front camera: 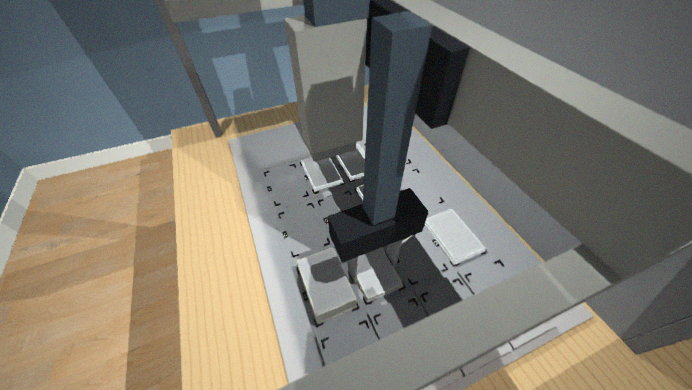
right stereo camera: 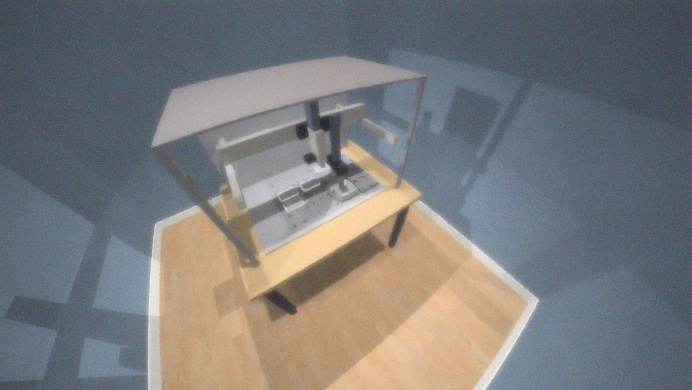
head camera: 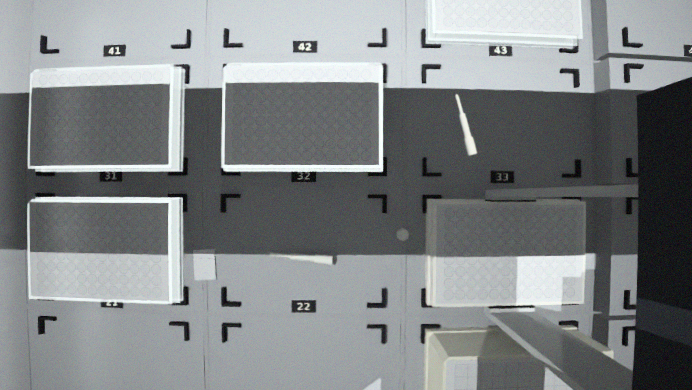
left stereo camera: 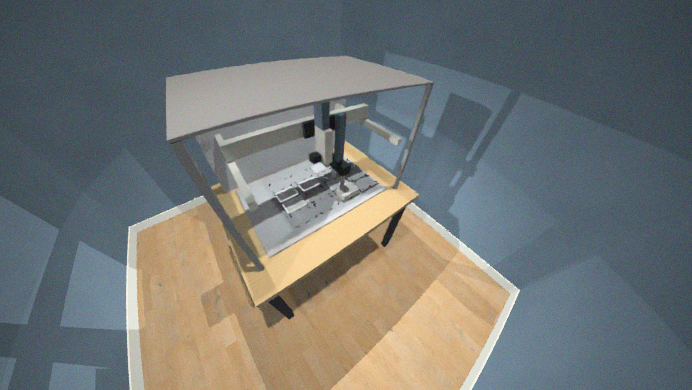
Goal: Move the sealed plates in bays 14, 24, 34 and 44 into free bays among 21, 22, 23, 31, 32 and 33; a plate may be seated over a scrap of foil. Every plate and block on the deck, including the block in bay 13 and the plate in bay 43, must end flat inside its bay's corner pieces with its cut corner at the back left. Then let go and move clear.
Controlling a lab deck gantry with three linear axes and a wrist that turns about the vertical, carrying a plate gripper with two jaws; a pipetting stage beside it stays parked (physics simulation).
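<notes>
My gripper is low over bay 23, its jaws against the front and back edges of a clear-lidded plate, shut on it. The plate looks level, within or just over the corner pieces; its exact height and cut corner are unclear. Other plates lie in bay 21, bay 31, bay 32 and bay 43. The beige block sits in bay 13, partly cut off in the head view. Bays 14, 24, 34 and 44 are mostly hidden or out of view.
A pipette tip lies in bay 33 and another in bay 22. A foil scrap lies between bays 21 and 22, a small round disc between 22 and 23. The parked pipetting stage hangs behind my gripper in the front view.
</notes>
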